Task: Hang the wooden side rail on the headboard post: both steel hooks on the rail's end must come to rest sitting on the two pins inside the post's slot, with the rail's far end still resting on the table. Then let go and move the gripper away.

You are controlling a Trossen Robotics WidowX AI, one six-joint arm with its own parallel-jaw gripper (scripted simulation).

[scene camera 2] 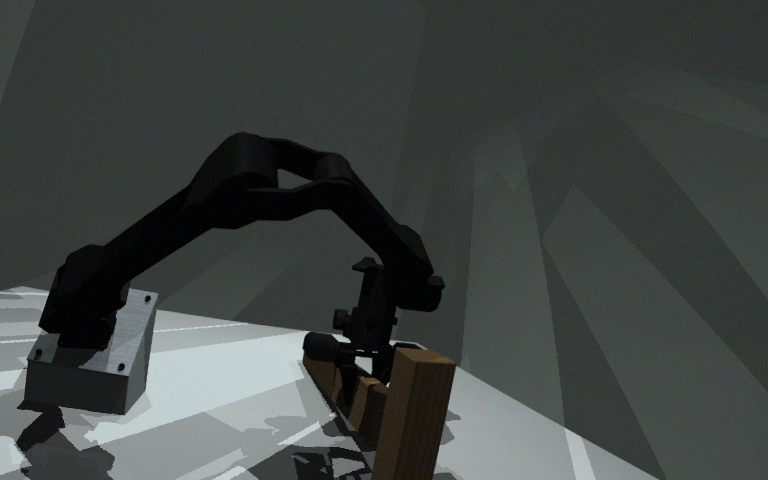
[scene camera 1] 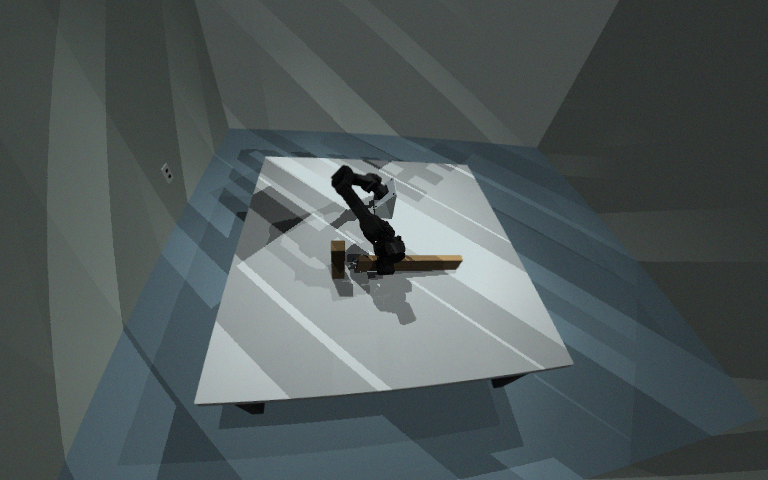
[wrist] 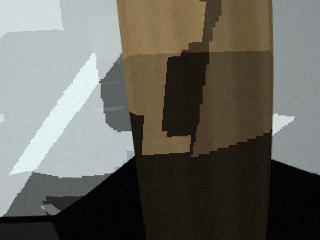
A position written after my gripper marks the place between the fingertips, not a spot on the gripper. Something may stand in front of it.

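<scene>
Wooden side rail [scene camera 2: 365, 413], [scene camera 1: 411, 262], [wrist: 200, 87]. My gripper [wrist: 184, 158], [scene camera 2: 357, 406].
</scene>
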